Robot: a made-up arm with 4 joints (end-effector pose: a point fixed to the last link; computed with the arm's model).
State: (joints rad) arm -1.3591 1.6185 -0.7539 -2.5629
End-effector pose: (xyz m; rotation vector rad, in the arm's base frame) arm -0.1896 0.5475 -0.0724 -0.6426 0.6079 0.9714
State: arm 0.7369 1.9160 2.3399 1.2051
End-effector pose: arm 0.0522 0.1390 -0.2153 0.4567 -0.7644 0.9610
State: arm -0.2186 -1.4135 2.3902 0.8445
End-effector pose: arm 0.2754 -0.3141 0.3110 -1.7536 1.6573 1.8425
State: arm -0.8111 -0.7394 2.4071 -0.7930
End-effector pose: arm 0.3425 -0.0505 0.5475 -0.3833 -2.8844 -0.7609
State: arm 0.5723 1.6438 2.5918 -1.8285
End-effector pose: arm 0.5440 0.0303 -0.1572 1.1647 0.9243 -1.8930
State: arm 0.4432 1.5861 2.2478 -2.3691
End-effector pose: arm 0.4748 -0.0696 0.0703 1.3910 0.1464 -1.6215
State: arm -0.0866 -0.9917 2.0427 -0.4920
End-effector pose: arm 0.3745 0.0252 0.1975 0.1697 -1.9527 -0.6716
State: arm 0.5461 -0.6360 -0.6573 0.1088
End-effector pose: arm 0.0891 -0.2689 0.6541 0.6098 1.1956 -0.0545
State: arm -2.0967 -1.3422 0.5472 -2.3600
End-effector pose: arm 0.3367 -0.2097 0.0145 1.3937 1.8320 -0.9004
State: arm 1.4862 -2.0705 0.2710 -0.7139
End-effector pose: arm -0.0746 -0.2999 0.4892 1.4144 0.1864 -1.0880
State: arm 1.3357 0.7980 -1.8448 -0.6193
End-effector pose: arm 0.4962 0.6087 0.0286 -0.2411 3.0915 -0.3074
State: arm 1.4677 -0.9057 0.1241 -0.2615
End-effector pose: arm 0.2055 -0.1951 0.4625 0.8263 1.1303 -0.4789
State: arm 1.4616 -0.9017 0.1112 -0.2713
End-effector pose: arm 0.2061 -0.1987 0.4672 0.8366 1.1324 -0.4623
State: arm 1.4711 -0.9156 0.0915 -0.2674
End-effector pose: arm 0.2133 -0.2095 0.4667 0.8533 1.1549 -0.4766
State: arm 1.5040 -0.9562 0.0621 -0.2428
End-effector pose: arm 0.2288 -0.2310 0.4573 0.8787 1.2073 -0.5375
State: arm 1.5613 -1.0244 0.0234 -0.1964
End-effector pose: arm 0.2493 -0.2640 0.4370 0.9103 1.2898 -0.6474
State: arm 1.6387 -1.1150 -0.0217 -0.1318
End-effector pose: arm 0.2674 -0.3060 0.4060 0.9421 1.3950 -0.7989
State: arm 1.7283 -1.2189 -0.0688 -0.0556
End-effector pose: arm 0.2756 -0.3519 0.3688 0.9679 1.5104 -0.9772
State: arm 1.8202 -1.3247 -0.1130 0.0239
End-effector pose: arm 0.2711 -0.3954 0.3322 0.9835 1.6219 -1.1631
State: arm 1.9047 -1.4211 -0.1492 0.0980
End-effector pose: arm 0.2567 -0.4306 0.3026 0.9877 1.7169 -1.3369
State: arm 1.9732 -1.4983 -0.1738 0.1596
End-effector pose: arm 0.2391 -0.4546 0.2825 0.9816 1.7874 -1.4809
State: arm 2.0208 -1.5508 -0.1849 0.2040
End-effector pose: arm 0.2246 -0.4674 0.2708 0.9681 1.8312 -1.5841
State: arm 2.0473 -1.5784 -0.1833 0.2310
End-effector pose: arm 0.2162 -0.4710 0.2647 0.9499 1.8512 -1.6450
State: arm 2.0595 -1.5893 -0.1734 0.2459
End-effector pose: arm 0.2126 -0.4690 0.2615 0.9299 1.8559 -1.6770
